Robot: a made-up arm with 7 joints.
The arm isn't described. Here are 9 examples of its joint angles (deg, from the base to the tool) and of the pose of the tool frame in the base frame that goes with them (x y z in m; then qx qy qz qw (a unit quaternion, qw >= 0)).
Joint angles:
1: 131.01 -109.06 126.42 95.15 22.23 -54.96 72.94
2: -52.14 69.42 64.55 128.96 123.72 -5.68 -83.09
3: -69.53 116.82 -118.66 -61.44 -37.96 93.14 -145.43
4: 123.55 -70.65 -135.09 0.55 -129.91 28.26 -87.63
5: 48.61 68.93 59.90 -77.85 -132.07 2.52 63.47
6: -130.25 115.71 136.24 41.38 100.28 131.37 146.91
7: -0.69 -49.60 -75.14 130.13 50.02 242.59 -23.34
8: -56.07 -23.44 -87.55 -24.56 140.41 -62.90 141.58
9: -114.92 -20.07 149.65 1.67 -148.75 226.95 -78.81
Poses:
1: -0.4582 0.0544 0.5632 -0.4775 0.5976 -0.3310 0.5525
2: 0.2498 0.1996 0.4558 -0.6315 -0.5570 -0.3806 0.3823
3: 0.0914 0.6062 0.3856 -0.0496 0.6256 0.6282 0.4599
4: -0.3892 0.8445 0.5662 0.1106 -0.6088 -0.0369 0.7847
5: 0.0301 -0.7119 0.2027 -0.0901 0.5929 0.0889 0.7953
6: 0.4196 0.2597 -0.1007 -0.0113 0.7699 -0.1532 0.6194
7: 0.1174 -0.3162 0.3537 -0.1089 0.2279 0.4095 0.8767
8: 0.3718 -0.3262 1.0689 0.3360 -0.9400 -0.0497 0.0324
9: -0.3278 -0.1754 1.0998 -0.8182 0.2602 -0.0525 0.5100
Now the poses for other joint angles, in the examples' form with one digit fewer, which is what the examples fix.
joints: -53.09 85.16 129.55 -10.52 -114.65 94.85 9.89
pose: -0.738 0.477 0.413 -0.554 0.367 0.736 0.131
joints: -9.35 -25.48 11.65 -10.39 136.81 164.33 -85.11
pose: 0.324 -0.048 1.075 -0.300 0.630 -0.654 0.293
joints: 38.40 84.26 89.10 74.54 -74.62 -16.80 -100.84
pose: -0.747 -0.079 0.474 0.044 0.238 0.333 0.911
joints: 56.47 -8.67 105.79 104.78 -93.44 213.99 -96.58
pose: -0.266 0.113 0.823 0.382 0.508 -0.454 0.624
